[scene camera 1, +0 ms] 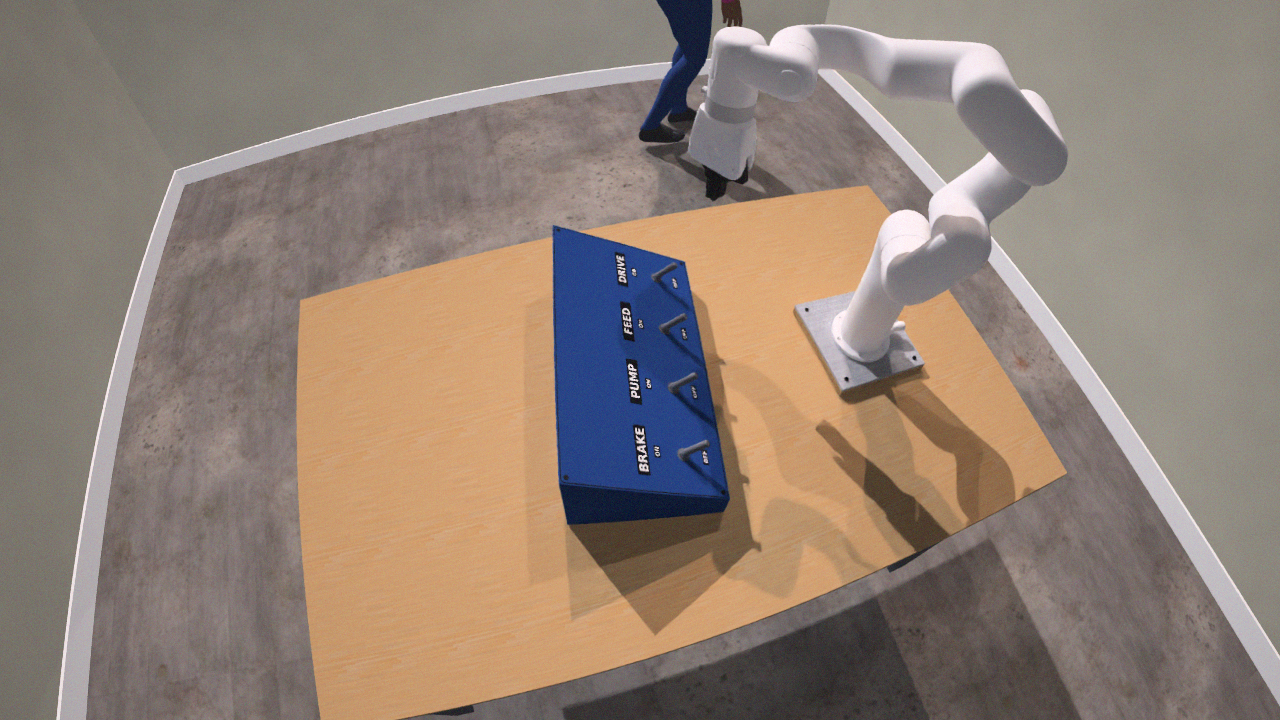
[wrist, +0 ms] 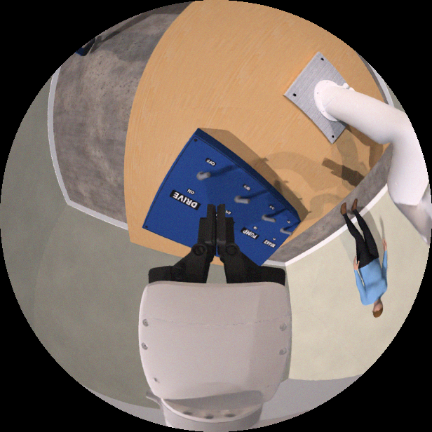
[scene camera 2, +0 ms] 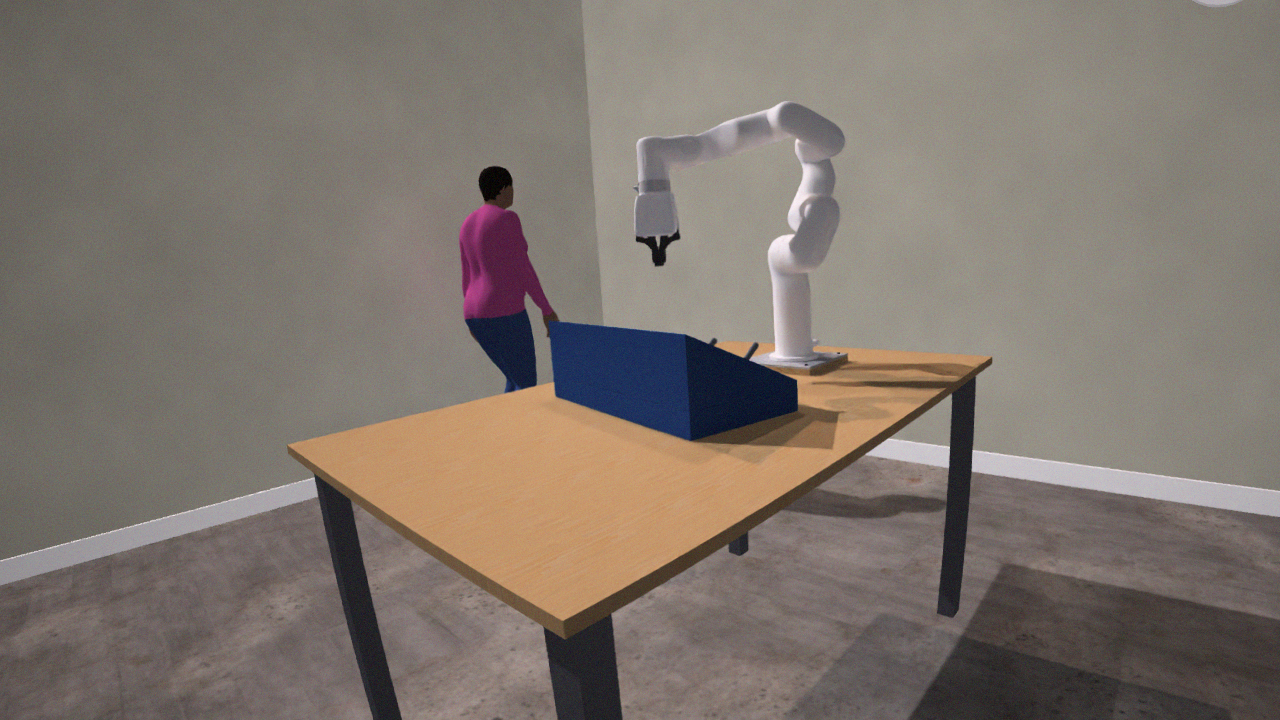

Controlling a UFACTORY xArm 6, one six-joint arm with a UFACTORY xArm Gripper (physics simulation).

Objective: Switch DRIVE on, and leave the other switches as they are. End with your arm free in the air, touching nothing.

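Frame: origin at the arm's base, x ahead, y left, z up, level; centimetres.
Seen in the pictures: gripper, between the fingertips: (scene camera 1: pixel 714 195) (scene camera 2: pixel 659 266); arm's base, origin of its link: (scene camera 1: pixel 860 336) (scene camera 2: pixel 794 357).
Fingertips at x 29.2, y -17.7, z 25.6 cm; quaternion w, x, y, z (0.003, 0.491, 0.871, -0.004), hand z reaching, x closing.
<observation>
Offsets run from my fingertips to a thing's middle. Level surfaces: height alone.
The blue sloped console @(dx +19.1, dy +16.8, dz -21.5 cm) (scene camera 1: pixel 586 358) (scene camera 2: pixel 617 376) (wrist: pixel 170 220) carries a row of grey levers. The DRIVE lever @(dx +7.5, dy +0.5, dz -16.6 cm) (scene camera 1: pixel 664 273) (wrist: pixel 203 175) leans toward its OFF label, at the console's far end in scene camera 1. The FEED lever @(dx +9.4, dy +12.4, dz -16.6 cm) (scene camera 1: pixel 673 323) (wrist: pixel 242 199), PUMP lever @(dx +11.4, dy +24.2, dz -16.6 cm) (scene camera 1: pixel 682 383) (wrist: pixel 268 218) and BRAKE lever @(dx +13.4, dy +36.0, dz -16.6 cm) (scene camera 1: pixel 693 449) (wrist: pixel 286 231) lean the same way, toward OFF. My gripper (scene camera 1: pixel 714 193) (scene camera 2: pixel 658 261) (wrist: pixel 216 213) is shut and empty. It hangs in the air well above the console's DRIVE end, touching nothing. In the wrist view its fingers hide the FEED label.
The console stands on the wooden table @(dz -27.7 cm) (scene camera 1: pixel 420 402) (scene camera 2: pixel 537 483) (wrist: pixel 225 65). My arm's base plate (scene camera 1: pixel 819 331) (wrist: pixel 310 82) is on the lever side. A person in a pink top (scene camera 2: pixel 496 259) stands beyond the table; another in light blue (wrist: pixel 372 280) shows in the wrist view.
</observation>
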